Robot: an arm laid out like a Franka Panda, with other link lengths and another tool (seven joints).
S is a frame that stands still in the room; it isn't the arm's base.
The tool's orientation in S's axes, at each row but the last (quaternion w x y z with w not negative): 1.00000 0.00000 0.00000 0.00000; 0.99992 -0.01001 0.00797 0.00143; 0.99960 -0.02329 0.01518 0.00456; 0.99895 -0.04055 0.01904 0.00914; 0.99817 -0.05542 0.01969 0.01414; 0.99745 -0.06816 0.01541 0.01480; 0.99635 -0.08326 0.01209 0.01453; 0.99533 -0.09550 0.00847 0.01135
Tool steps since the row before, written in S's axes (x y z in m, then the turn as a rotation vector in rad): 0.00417 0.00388 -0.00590 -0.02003 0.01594 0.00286; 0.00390 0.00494 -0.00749 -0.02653 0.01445 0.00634; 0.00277 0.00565 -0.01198 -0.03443 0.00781 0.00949; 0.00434 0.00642 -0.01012 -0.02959 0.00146 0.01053; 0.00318 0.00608 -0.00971 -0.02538 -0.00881 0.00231; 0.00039 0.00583 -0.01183 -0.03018 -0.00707 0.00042; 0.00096 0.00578 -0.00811 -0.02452 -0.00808 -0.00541; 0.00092 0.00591 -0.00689 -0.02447 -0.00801 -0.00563
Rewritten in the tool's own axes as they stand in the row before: 0.00417 0.00388 -0.00590 -0.02003 0.01594 0.00286; 0.00403 0.00508 -0.00733 -0.02659 0.01440 0.00621; 0.00318 0.00617 -0.01161 -0.03464 0.00770 0.00880; 0.00484 0.00713 -0.00940 -0.02995 0.00119 0.00950; 0.00373 0.00701 -0.00885 -0.02567 -0.00823 0.00036; 0.00094 0.00736 -0.01091 -0.03036 -0.00610 -0.00142; 0.00133 0.00701 -0.00701 -0.02458 -0.00631 -0.00721; 0.00117 0.00709 -0.00563 -0.02452 -0.00620 -0.00741
